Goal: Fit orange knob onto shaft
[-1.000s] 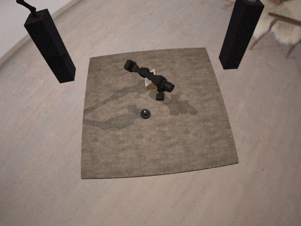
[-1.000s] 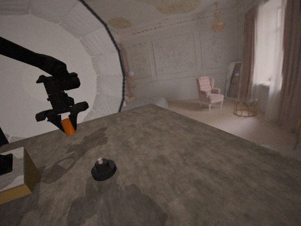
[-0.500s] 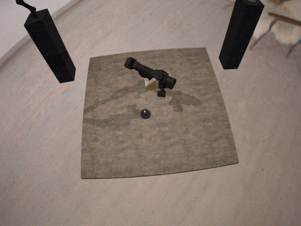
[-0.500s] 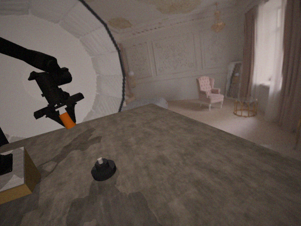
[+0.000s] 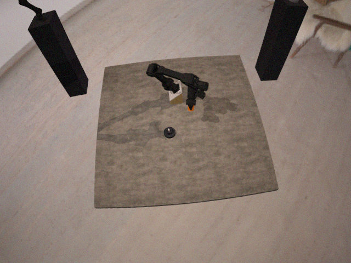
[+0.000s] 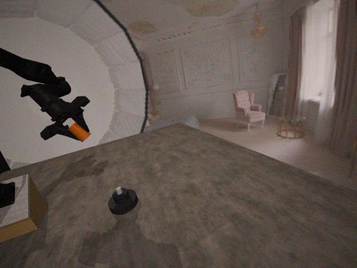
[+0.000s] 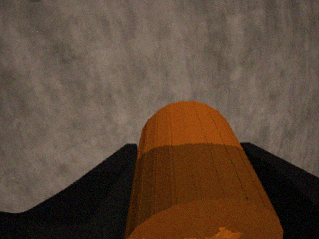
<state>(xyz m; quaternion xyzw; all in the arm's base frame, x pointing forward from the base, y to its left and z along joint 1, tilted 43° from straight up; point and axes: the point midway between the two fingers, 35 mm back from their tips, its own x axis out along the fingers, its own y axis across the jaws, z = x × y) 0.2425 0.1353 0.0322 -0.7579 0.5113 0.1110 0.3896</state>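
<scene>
Right now the orange knob is 30 mm above my gripper tip and 20 mm behind it. Round my gripper tip: black round pedestal 170 mm to the right, 170 mm below, 60 mm ahead.
</scene>
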